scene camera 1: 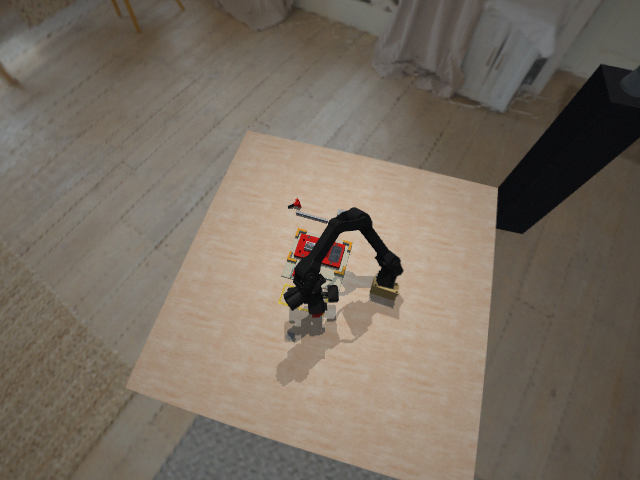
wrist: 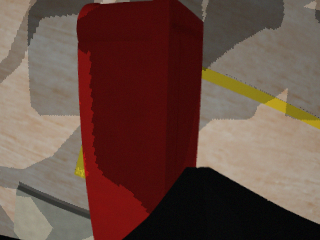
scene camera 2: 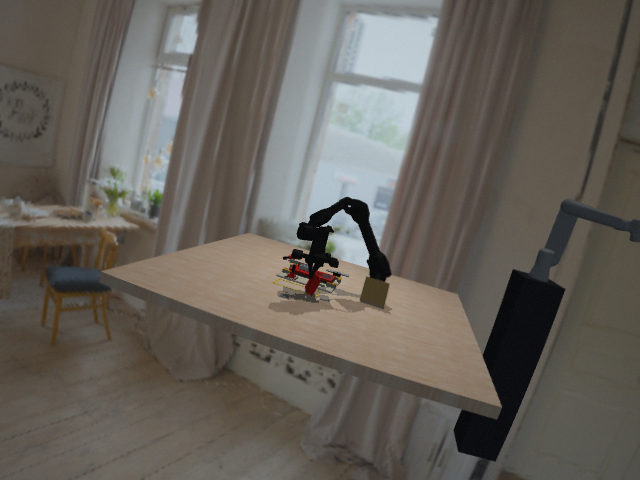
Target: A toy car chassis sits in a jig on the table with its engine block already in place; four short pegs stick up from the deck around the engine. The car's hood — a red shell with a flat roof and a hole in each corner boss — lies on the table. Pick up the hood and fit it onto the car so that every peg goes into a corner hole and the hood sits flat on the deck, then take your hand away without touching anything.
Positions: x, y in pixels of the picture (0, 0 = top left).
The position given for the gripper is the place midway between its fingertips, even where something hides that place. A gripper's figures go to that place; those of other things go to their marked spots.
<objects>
The gripper (wrist: 196, 178): 10 cm from the lens. A red hood (wrist: 139, 75) is 6 cm from the lens.
</objects>
